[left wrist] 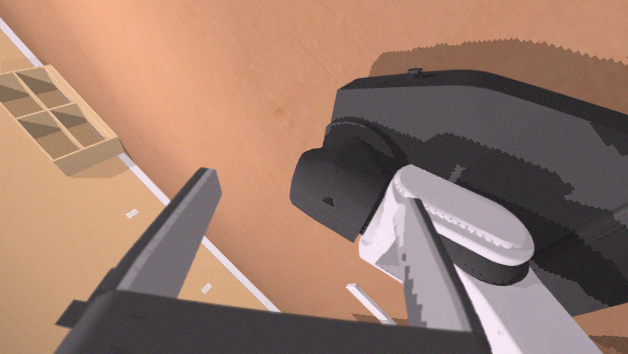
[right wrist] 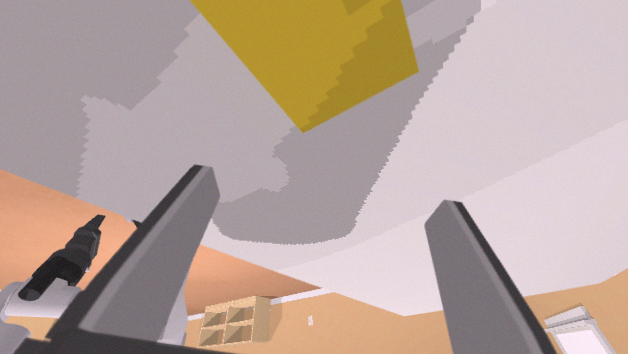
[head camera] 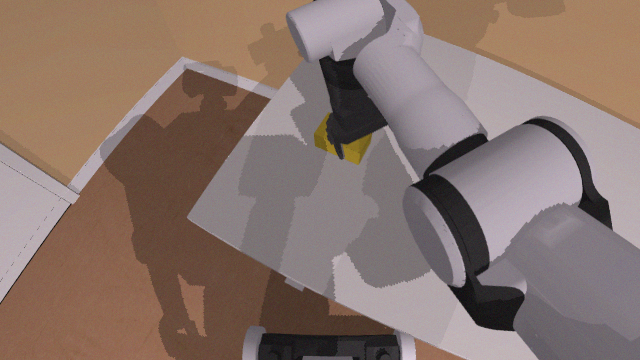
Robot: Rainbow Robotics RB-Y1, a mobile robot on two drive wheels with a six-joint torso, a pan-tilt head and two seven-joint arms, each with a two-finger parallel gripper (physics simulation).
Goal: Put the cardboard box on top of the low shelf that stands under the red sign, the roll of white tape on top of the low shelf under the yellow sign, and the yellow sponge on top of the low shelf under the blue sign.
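Seen in the pictures: left gripper, fingertip midpoint: point(left wrist: 310, 194) point(right wrist: 98, 229); right gripper, fingertip midpoint: point(right wrist: 326, 197) point(head camera: 367, 142); robot's base, link origin: point(head camera: 329, 354).
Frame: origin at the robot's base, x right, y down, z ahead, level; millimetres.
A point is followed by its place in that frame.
Observation:
The yellow sponge point(head camera: 358, 152) @(x 56, y -765, z 422 mm) point(right wrist: 310, 55) @(x 42, y -766, z 456 mm) lies on the pale table point(head camera: 212, 212) @(x -230, y -721, z 313 mm) point(right wrist: 560, 80) @(x 215, y -721, z 520 mm), partly covered by the right gripper in the head camera view. In the right wrist view it is at the top, cut off by the picture edge, beyond the fingertips. My right gripper point(head camera: 337, 140) point(right wrist: 326, 197) @(x 69, y -804, z 419 mm) is open, with nothing between its fingers, and is over the sponge in the head camera view. My left gripper point(left wrist: 310, 194) @(x -222, y -501, z -415 mm) is open and empty, with the robot's own base behind its fingers. The cardboard box, the white tape and the coloured signs do not show.
A wooden cubby shelf point(left wrist: 82, 146) @(x 1280, y -331, z -3337 mm) point(right wrist: 262, 320) @(x 1475, y -332, z -3392 mm) is at the wall. A white piece of furniture point(head camera: 30, 220) @(x -1515, y -158, z 437 mm) is at the left in the head camera view. A white skirting board point(head camera: 127, 125) @(x -1182, y -39, z 1087 mm) runs along the wall. The table's near edge slants toward the robot's base.

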